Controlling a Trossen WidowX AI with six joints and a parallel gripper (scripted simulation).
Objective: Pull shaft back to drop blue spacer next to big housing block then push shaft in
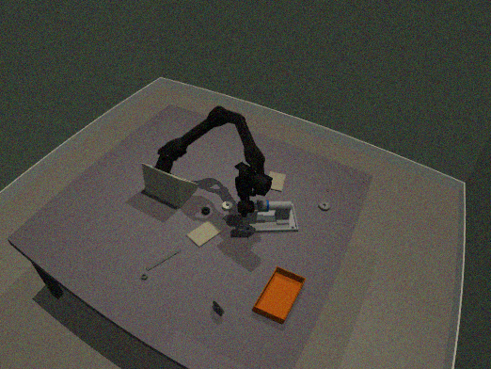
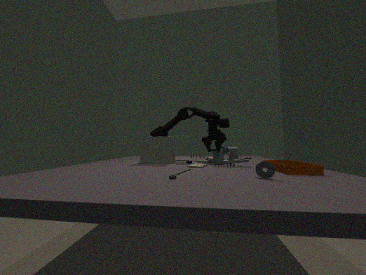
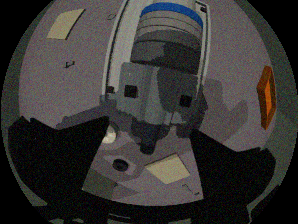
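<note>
Right now my gripper tip is 6 cm short of the dark shaft, 5 cm to the right of it and 1 cm below it. Round my gripper tip: white ring: 9 cm behind, 6 cm below, 2 cm to the left; black ring: 15 cm behind, 6 cm to the right, 6 cm below; blue spacer: 8 cm ahead, 6 cm to the left, 1 cm above.
</note>
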